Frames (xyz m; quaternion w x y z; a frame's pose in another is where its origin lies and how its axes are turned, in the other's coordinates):
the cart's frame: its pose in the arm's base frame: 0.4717 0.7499 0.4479 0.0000 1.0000 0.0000 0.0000
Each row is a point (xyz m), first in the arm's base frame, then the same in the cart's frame.
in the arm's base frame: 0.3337 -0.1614 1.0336
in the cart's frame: -0.1380 0.9113 -0.5857
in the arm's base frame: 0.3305 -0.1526 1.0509
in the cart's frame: -0.1412 0.9025 -0.6030
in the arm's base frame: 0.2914 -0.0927 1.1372
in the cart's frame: -0.1803 0.8426 -0.6893
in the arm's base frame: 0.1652 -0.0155 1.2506
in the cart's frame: -0.3065 0.7654 -0.8027
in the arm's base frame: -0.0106 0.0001 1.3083
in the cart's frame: -0.4823 0.7498 -0.8604
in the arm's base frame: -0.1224 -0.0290 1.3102
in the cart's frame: -0.5941 0.7789 -0.8623
